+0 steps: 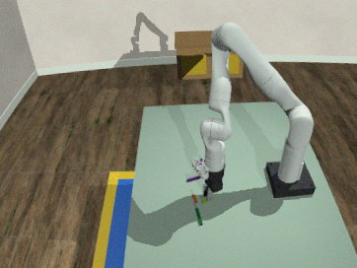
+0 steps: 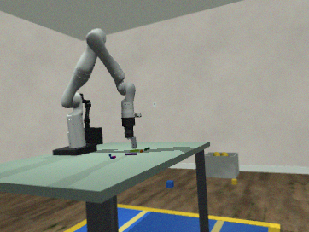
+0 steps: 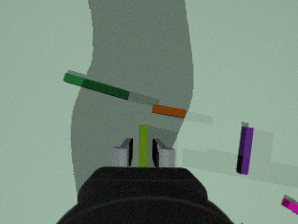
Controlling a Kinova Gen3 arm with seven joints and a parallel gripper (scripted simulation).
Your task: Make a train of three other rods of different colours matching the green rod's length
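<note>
Now: hand 3 cm above the lime rod. Round my hand: orange rod (5 cm ahead, 3 cm below, 1 cm to the right); then purple rod (12 cm to the right, 5 cm ahead, 3 cm below); then green rod (8 cm to the left, 4 cm ahead, 3 cm below).
</note>
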